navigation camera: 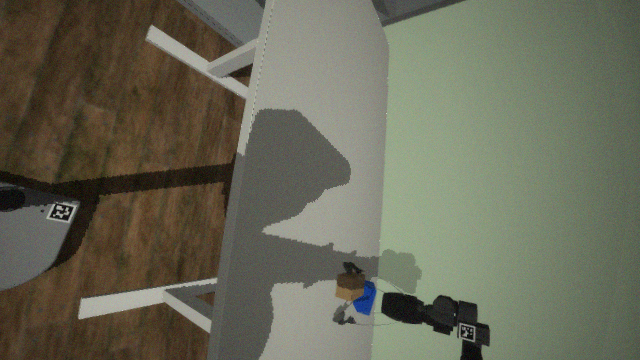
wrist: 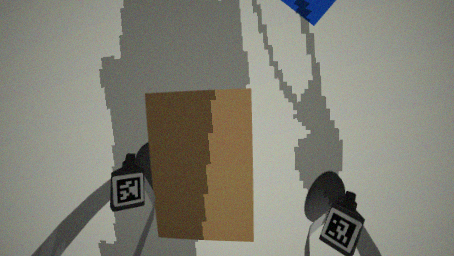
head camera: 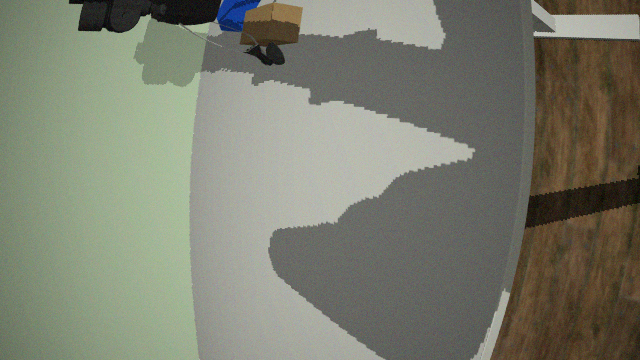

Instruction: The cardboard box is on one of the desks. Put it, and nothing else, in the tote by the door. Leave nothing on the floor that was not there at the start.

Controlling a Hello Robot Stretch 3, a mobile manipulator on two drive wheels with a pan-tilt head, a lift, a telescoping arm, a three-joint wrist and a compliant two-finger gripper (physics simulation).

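Seen in the pictures: gripper, fingertip midpoint: (navigation camera: pixel 339 290) (wrist: pixel 237 176) (head camera: pixel 293 16); robot's base, link origin: (navigation camera: pixel 7 197).
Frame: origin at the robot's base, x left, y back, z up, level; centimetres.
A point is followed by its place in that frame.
The cardboard box (head camera: pixel 272 25) @(x -60.9, y 2.2, z 99.6 cm) (navigation camera: pixel 350 286) @(x -60.9, y 2.3, z 99.3 cm) (wrist: pixel 200 165) @(x -65.7, y 2.5, z 100.0 cm) stands on the white desk (head camera: pixel 240 165) @(x -71.0, y -21.0, z 95.0 cm) (navigation camera: pixel 325 75) @(x -35.8, y -48.4, z 95.0 cm) (wrist: pixel 400 90) @(x -71.5, y 16.2, z 95.0 cm), toward its wall side. My gripper (navigation camera: pixel 348 292) @(x -63.5, y 4.5, z 95.0 cm) (wrist: pixel 237 176) @(x -63.5, y 4.5, z 95.0 cm) is partly closed but still open, its fingers on opposite sides of the box. In the wrist view the left fingertip is partly hidden behind the box's left edge, at or very near that side. The right fingertip is apart from the box, with bare desk between them. In the head view one fingertip shows beside the box. The tote by the door does not show.
A blue object (head camera: pixel 232 16) @(x -78.6, y 4.4, z 98.7 cm) (navigation camera: pixel 366 300) @(x -76.6, y 7.3, z 99.1 cm) (wrist: pixel 312 10) @(x -75.9, y 8.5, z 96.8 cm) lies on the desk close to the box, on the wall side. A green wall (head camera: pixel 100 200) @(x -96.8, y -36.3, z 118.2 cm) (navigation camera: pixel 500 150) @(x -94.0, y -52.9, z 139.4 cm) runs along the desk's back. White desk legs (head camera: pixel 590 26) @(x -49.1, y 33.0, z 2.5 cm) (navigation camera: pixel 120 302) @(x -45.3, y 33.8, z 2.5 cm) stick out over the wooden floor (head camera: pixel 585 115) @(x -47.9, y 4.1, z 0.0 cm) (navigation camera: pixel 150 225) @(x -47.5, y -0.6, z 0.0 cm).
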